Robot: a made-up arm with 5 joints.
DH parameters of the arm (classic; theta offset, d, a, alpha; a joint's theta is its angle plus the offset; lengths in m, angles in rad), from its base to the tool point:
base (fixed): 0 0 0.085 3.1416
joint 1: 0 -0.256 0.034 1.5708
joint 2: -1.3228 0 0.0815 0
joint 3: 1.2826 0 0.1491 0
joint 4: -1.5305 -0.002 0 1.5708
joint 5: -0.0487 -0.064 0 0
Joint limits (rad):
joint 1: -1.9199..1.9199
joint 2: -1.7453..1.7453
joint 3: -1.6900..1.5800
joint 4: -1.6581..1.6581
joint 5: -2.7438..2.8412
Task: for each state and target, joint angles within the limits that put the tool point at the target. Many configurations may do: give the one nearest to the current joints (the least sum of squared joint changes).
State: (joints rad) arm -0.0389 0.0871 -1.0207 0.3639 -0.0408
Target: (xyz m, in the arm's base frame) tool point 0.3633 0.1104 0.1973
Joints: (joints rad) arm -0.3843 0.9497 -0.5991 0.3832 -0.0408
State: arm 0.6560 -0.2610 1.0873 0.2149 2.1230
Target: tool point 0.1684 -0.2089 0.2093
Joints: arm 1.1821 -0.0099 0.6552 0.0515 2.1230
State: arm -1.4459 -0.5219 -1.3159 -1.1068 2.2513
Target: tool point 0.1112 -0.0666 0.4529
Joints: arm -1.9177 -0.1940 -1.6847 -1.6581 2.2513
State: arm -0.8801 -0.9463 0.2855 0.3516 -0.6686
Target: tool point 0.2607 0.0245 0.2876
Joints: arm -0.1498 -0.9408 0.8973 0.7926 -0.6686
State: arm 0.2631 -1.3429 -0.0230 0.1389 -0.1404
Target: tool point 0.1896 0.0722 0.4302
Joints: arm -0.6199 -1.2676 0.5007 0.3854 -0.1404
